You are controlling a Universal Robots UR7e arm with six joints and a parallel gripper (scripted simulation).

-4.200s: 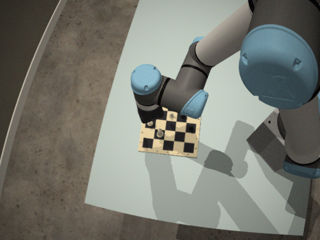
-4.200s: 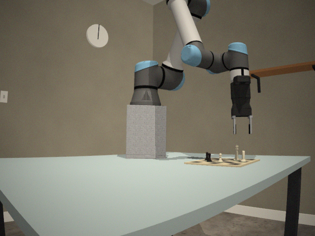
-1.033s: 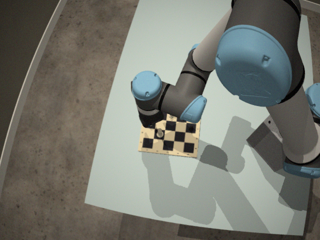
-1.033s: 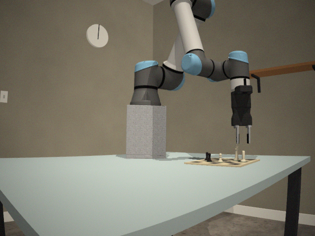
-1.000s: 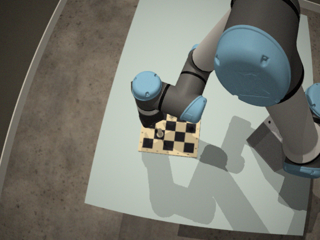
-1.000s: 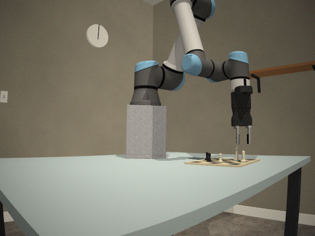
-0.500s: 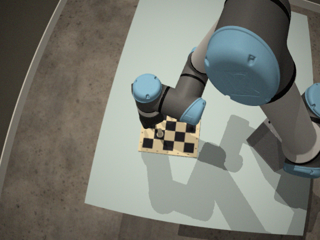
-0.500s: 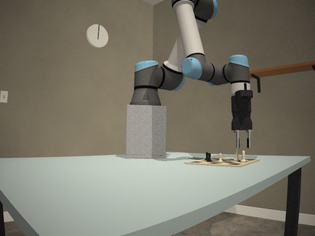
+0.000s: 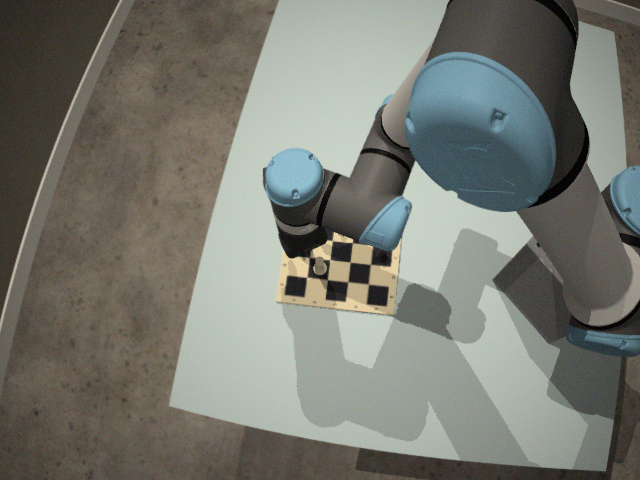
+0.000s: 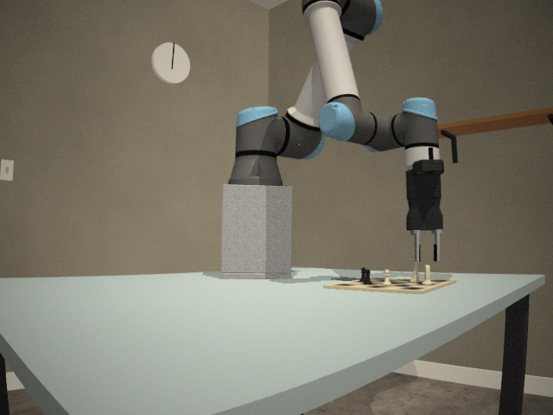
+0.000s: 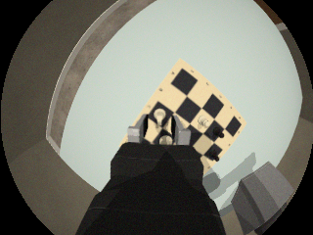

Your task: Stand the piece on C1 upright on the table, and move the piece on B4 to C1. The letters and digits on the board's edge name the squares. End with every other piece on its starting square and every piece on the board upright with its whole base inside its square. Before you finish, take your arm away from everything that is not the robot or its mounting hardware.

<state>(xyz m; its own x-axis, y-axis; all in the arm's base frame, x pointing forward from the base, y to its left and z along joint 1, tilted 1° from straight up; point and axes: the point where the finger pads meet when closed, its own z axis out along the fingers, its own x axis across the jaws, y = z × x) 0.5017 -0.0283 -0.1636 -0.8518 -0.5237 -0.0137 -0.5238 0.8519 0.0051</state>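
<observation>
My hand is 40 mm to the right of the white king, 40 mm past it and 30 mm above it. From my hand the other things lie so: white pawn 80 mm behind, 50 mm below, 40 mm to the right; then chessboard 80 mm behind, 70 mm below.
</observation>
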